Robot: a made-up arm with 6 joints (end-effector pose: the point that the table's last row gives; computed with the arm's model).
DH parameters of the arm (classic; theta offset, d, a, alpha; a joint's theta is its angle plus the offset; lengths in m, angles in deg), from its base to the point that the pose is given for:
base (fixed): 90 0.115 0 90
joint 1: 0 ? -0.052 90
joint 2: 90 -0.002 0.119 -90
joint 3: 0 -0.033 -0.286 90
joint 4: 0 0.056 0.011 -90
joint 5: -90 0.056 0.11 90
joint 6: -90 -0.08 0.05 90
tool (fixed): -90 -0.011 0 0
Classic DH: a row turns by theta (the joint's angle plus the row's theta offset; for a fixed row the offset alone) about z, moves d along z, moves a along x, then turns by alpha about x.
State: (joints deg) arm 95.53 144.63 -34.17 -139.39 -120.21 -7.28
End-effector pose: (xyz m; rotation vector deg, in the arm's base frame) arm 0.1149 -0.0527 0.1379 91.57 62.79 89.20
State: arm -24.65 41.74 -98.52 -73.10 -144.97 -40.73
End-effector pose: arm 0.1360 -0.0459 0.4760 0.68 -154.47 -26.75
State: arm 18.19 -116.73 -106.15 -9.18 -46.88 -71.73
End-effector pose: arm 0.0597 -0.1124 0.3937 -69.37 77.90 -4.61
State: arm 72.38 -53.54 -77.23 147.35 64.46 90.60
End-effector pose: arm 0.0699 -0.4665 0.1679 -136.09 15.14 -62.09
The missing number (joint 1, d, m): 0.083
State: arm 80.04 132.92 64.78 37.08 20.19 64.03
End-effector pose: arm -0.1138 0.2275 -0.0625 -90.98 104.01 -99.55
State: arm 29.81 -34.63 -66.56 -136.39 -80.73 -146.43
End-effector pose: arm -0.0288 -0.1002 0.1912 -28.90 149.11 34.72
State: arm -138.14 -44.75 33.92 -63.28 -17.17 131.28
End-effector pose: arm 0.1257 -0.2081 0.2977 42.50 21.15 -104.89
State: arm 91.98 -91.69 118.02 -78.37 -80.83 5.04
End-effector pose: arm 0.1377 0.1772 0.4674 28.76 -99.69 -21.57
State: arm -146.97 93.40 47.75 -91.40 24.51 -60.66
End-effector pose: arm 0.2295 -0.0840 0.3643 -132.20 16.17 22.75
